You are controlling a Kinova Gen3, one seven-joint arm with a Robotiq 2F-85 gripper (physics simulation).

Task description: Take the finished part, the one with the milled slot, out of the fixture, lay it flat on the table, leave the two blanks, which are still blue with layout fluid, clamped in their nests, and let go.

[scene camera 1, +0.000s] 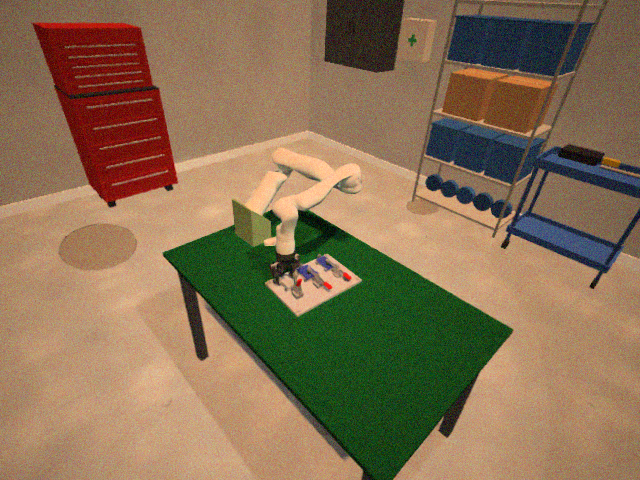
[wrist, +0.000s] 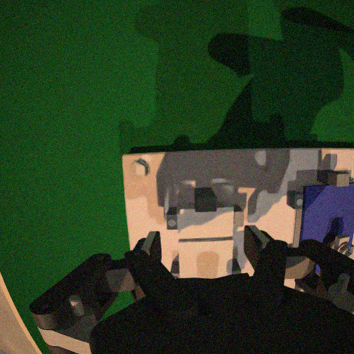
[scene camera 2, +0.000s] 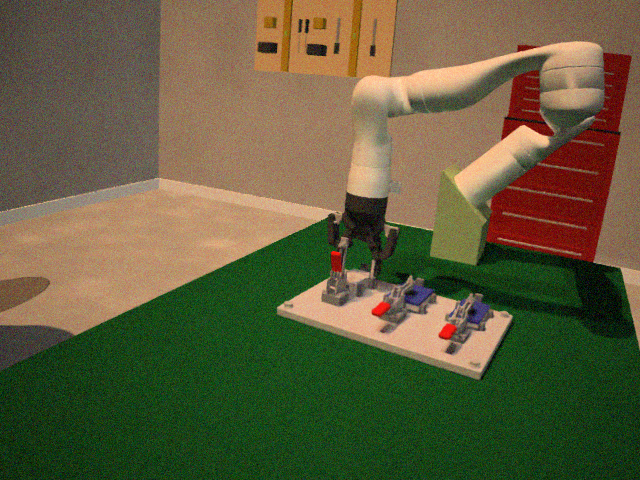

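Where they show: gripper, fingertip midpoint: (scene camera 1: 285, 279) (scene camera 2: 356, 273); arm's base, link origin: (scene camera 1: 254, 211) (scene camera 2: 466, 191).
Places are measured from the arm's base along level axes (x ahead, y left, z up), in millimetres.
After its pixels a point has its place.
Note:
The finished part (wrist: 206, 224) is bare metal with a dark slot line across it. It lies flat in the end nest of the fixture plate (scene camera 1: 310, 305) @(z -143, x 548, y -89 mm) (scene camera 2: 413, 341) @(z -144, x 532, y 75 mm) (wrist: 141, 200). That nest's clamp has its red handle (scene camera 1: 298, 282) @(z -61, x 484, y -101 mm) (scene camera 2: 336, 261) @(z -65, x 486, y -92 mm) upright. My gripper (scene camera 1: 286, 278) @(z -117, x 387, y -95 mm) (scene camera 2: 359, 267) @(z -117, x 387, y -95 mm) (wrist: 202, 241) is partly open and empty, low over this nest, with a finger on each side of the part and gaps in the wrist view. One blue blank (scene camera 1: 307, 272) (scene camera 2: 421, 295) (wrist: 322, 212) and another blue blank (scene camera 1: 325, 262) @(z -127, x 390, y 125 mm) (scene camera 2: 479, 312) @(z -127, x 393, y 143 mm) sit clamped in the other nests.
The middle clamp's red handle (scene camera 1: 327, 285) @(z -104, x 532, y 12 mm) (scene camera 2: 381, 309) @(z -102, x 540, y 19 mm) and the far clamp's red handle (scene camera 1: 346, 276) @(z -108, x 535, y 117 mm) (scene camera 2: 447, 331) @(z -107, x 540, y 126 mm) lie low. The green table (scene camera 1: 361, 351) @(z -158, x 823, y -77 mm) (scene camera 2: 232, 403) @(z -159, x 804, y -62 mm) (wrist: 60, 125) surrounds the plate. The arm's pale green mount (scene camera 1: 251, 225) @(z -34, x 55, y -51 mm) (scene camera 2: 454, 227) @(z -77, x 57, y -4 mm) stands behind.

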